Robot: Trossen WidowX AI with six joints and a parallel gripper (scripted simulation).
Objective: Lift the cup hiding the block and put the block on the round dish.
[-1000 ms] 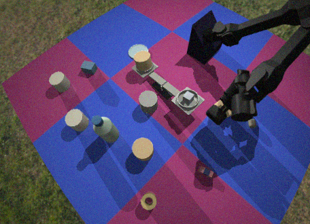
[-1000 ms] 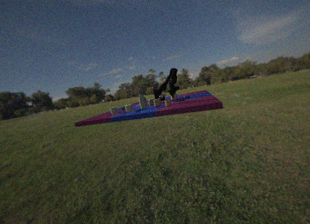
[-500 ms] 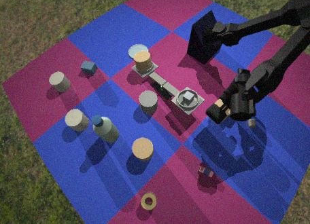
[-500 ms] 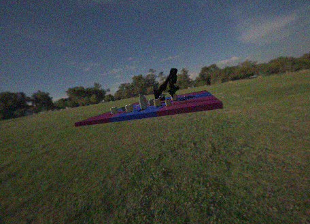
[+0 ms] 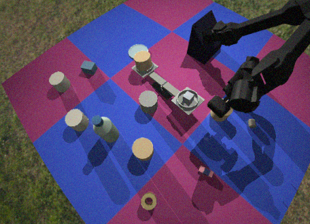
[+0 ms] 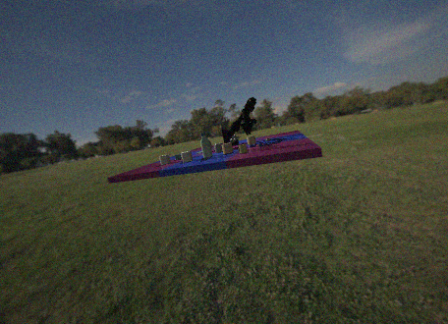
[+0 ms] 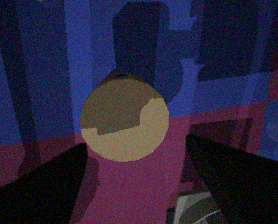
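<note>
Now: gripper tip 8 cm short of the grey block, 10 cm to the left of it and 1 cm below it. From my gripper tip the other things lie so: balance: 8 cm ahead, 23 cm to the right, 4 cm below; red-blue block: 20 cm ahead, 13 cm to the left, 8 cm below; balance beam: 9 cm ahead, 23 cm to the right, 6 cm below.
</note>
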